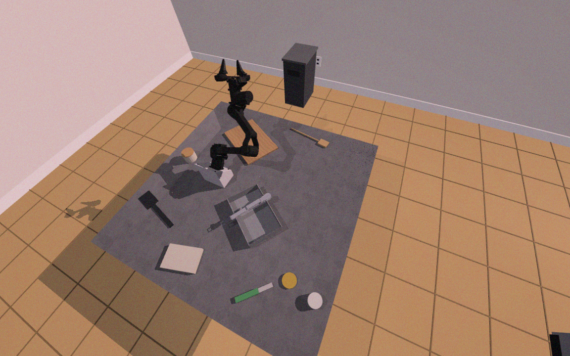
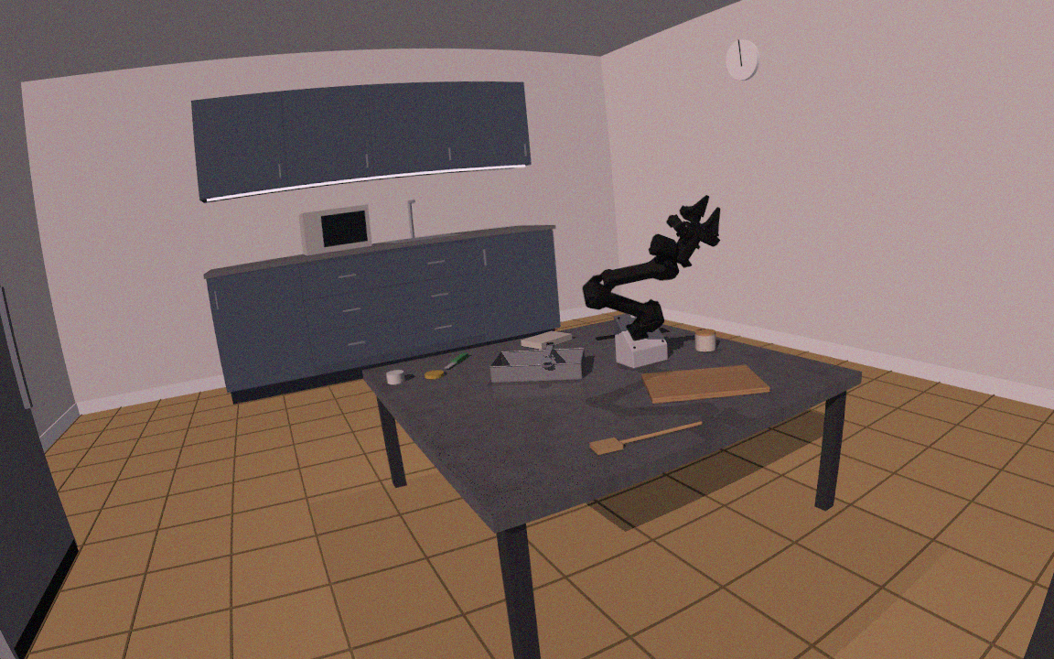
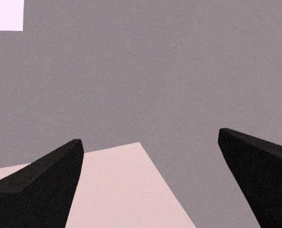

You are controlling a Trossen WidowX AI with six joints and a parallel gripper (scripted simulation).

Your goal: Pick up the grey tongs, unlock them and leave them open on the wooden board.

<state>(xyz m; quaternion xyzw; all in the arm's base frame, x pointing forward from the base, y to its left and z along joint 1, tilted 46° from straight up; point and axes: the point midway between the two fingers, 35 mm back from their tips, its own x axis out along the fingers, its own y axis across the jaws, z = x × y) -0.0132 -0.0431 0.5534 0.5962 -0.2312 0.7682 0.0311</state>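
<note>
Now: gripper tip 35 cm short of the grey roasting tin, 52 cm to the left of it and 53 cm above it. From my gripper tip the other things lie so: wood-topped jar (27 cm behind, 34 cm to the right, 52 cm below); then wooden board (3 cm ahead, 4 cm to the right, 55 cm below); then black spatula (22 cm behind, 73 cm to the right, 55 cm below).
</note>
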